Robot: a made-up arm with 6 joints.
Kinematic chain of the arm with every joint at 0, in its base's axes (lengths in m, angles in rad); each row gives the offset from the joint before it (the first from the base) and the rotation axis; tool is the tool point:
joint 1: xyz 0 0 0.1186 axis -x
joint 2: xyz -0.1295 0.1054 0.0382 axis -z
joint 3: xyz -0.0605 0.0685 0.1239 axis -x
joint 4: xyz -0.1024 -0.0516 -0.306 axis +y
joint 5: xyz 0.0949 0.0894 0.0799 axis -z
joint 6: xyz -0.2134 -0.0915 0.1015 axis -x
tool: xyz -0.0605 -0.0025 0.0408
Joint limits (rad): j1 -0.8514..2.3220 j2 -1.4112..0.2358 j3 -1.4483..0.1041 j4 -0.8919..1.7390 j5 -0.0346..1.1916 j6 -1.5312..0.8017
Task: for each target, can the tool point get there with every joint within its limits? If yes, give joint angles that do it. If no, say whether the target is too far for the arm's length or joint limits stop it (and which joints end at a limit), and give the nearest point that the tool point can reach.
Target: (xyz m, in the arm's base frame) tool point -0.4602 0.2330 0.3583
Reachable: yes | joints 0.1377 -0.4005 -0.9725 0.2146 0.7491 0.5242
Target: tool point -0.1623 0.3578 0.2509
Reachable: yes | joints 0.2682 0.0651 -0.7714 1.1545 0.7544 -0.7192
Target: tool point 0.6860 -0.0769 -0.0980
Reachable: no: joint limits stop it (at a limit: joint 2, joint 4) | nearest point 0.0158 -0.1170 -0.2109 | short by 0.681 m
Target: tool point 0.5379 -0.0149 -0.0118
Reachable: no: joint limits stop it (at a limit: joint 2, joint 4) | nearest point -0.0039 -0.0285 -0.1307 | short by 0.555 m
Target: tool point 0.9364 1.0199 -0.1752
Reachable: no: too far | nearest point 0.0300 0.5619 -0.0433 | short by 1.024 m
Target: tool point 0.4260 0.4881 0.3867
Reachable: no: joint limits stop it (at a limit: joint 2, joint 4, joint 5) | nearest point 0.0405 0.4743 0.3791 | short by 0.386 m
